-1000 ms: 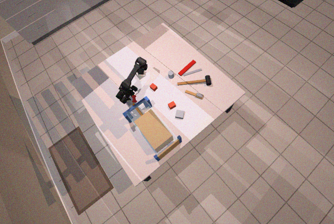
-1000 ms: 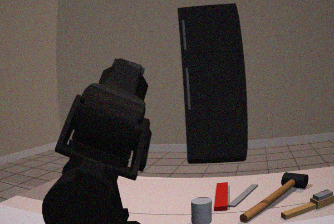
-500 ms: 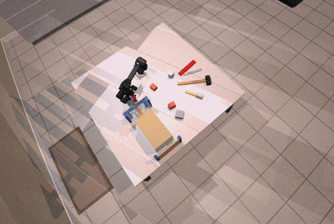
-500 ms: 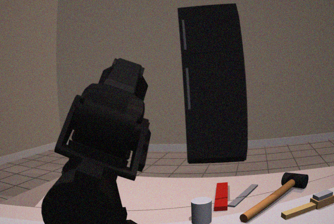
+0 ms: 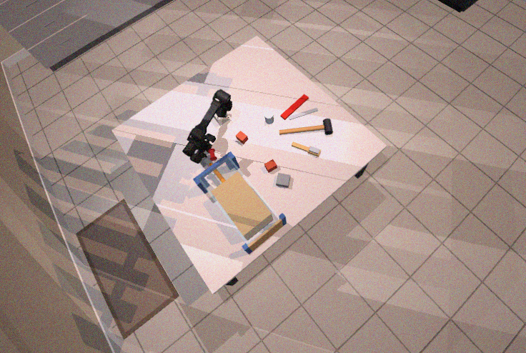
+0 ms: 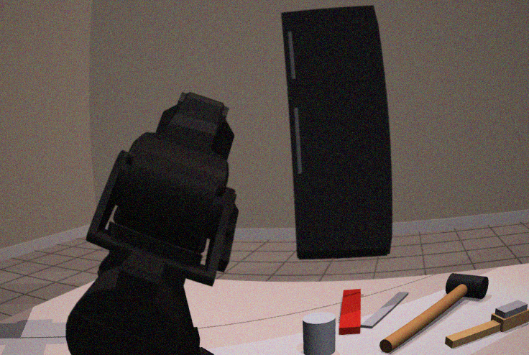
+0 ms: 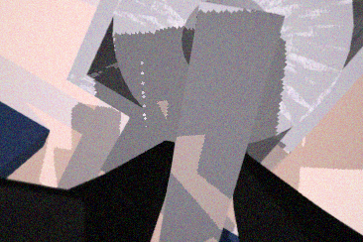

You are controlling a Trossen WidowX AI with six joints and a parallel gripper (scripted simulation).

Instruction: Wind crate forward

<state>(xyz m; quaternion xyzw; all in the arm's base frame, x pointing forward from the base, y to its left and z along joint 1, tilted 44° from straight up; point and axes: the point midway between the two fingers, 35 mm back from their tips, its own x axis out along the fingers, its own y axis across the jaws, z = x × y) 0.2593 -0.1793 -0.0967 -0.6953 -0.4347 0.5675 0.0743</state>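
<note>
Right now my gripper tip is 10 mm short of the winch handle, 10 mm to the right of it and 20 mm below it. Round my gripper tip: clear-panelled cubby 360 mm ahead, 40 mm to the left, 30 mm above; then grey hand winch 50 mm behind, 30 mm to the right, 60 mm below; then red knob 50 mm ahead, 30 mm to the left, 40 mm above.
</note>
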